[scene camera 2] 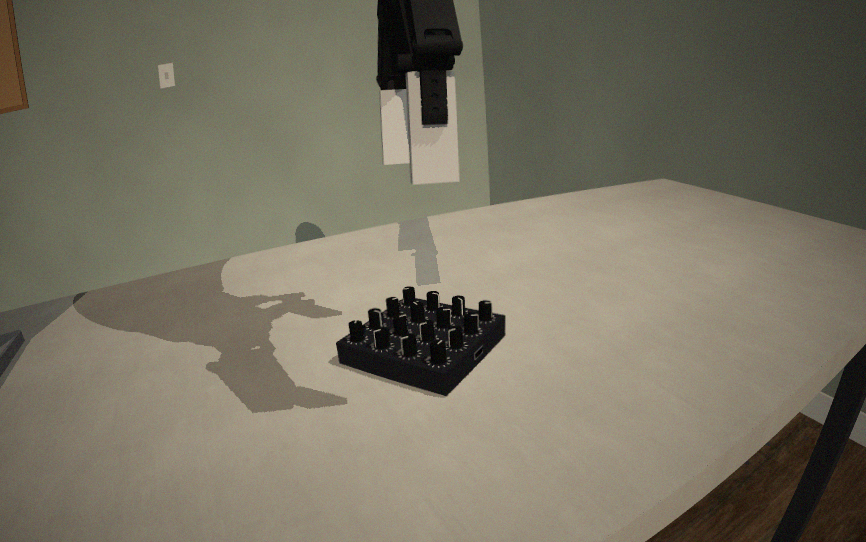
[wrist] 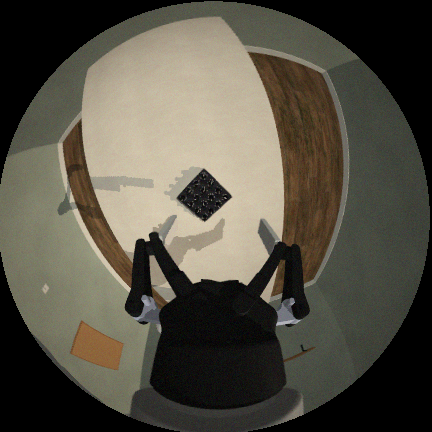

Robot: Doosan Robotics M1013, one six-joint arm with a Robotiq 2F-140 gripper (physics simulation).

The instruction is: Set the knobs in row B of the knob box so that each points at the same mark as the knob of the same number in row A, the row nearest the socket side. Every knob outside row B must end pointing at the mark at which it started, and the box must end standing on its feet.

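Places are measured from the arm's base along level axes (x ahead, y left, z up), in centimetres.
Pixels of known places: gripper, fingertip midpoint: [scene camera 2: 413, 170] [wrist: 218, 223].
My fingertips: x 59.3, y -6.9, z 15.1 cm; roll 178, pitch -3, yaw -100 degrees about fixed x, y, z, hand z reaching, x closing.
Note:
For each thing: its top centre in the pictures, then the offset to it from my fingertips. Level surfaces: height alone.
- black knob box, middle of its top: [scene camera 2: 421, 312] [wrist: 203, 198] dx +0.8, dy +2.8, dz -12.6 cm
- socket, middle of its top: [scene camera 2: 478, 350] dx +4.0, dy -1.5, dz -14.9 cm
- pale table, its level: dz -16.4 cm
The black knob box [scene camera 2: 390, 368] [wrist: 216, 207] stands flat on the table, turned like a diamond in the wrist view. A socket [scene camera 2: 478, 352] shows in its right-hand side. Row A is the line of knobs along that side, from the front knob [scene camera 2: 437, 352] to the back knob [scene camera 2: 485, 310]. Row B is the neighbouring line, from its front knob [scene camera 2: 408, 345] to its back knob [scene camera 2: 457, 305]. White pointer lines show on several knobs; their exact marks are too small to read. My gripper [scene camera 2: 415, 171] [wrist: 218, 223] is open and empty, high above the table and apart from the box.
The pale table [scene camera 2: 638, 287] [wrist: 185, 100] surrounds the box, with arm shadows on its left part. Its edge and the wooden floor [wrist: 312, 165] lie to the right in the wrist view. Part of a grey object [scene camera 2: 8, 350] shows at the left edge in the scene view.

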